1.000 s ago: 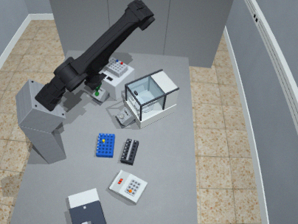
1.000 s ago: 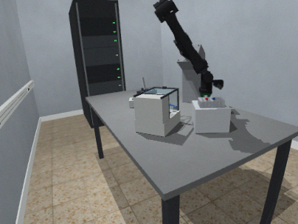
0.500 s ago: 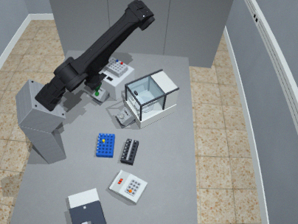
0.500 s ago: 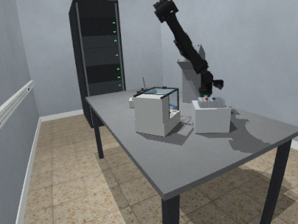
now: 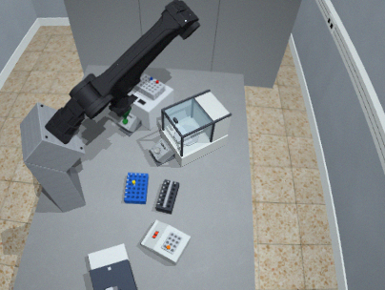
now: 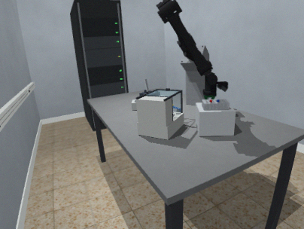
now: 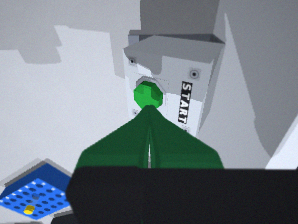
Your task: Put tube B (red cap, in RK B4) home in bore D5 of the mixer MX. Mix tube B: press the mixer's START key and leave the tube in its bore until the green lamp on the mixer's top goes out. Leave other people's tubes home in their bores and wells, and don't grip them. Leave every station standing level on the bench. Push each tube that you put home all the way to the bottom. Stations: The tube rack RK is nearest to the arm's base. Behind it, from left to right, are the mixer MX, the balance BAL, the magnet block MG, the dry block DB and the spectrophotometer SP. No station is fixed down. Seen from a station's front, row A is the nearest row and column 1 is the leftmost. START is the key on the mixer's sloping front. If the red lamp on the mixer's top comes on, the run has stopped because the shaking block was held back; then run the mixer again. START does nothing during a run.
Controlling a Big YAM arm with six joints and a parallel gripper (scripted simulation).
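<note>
Now: the green start key 30 mm below my hand. From my hand the other things lie so: grey bore block: 40 mm ahead, 170 mm to the left, 50 mm above; then blue-capped tube: 40 mm ahead, 200 mm to the left, 60 mm above; then yellow-capped tube: 180 mm ahead, 250 mm to the right, 70 mm below.
</note>
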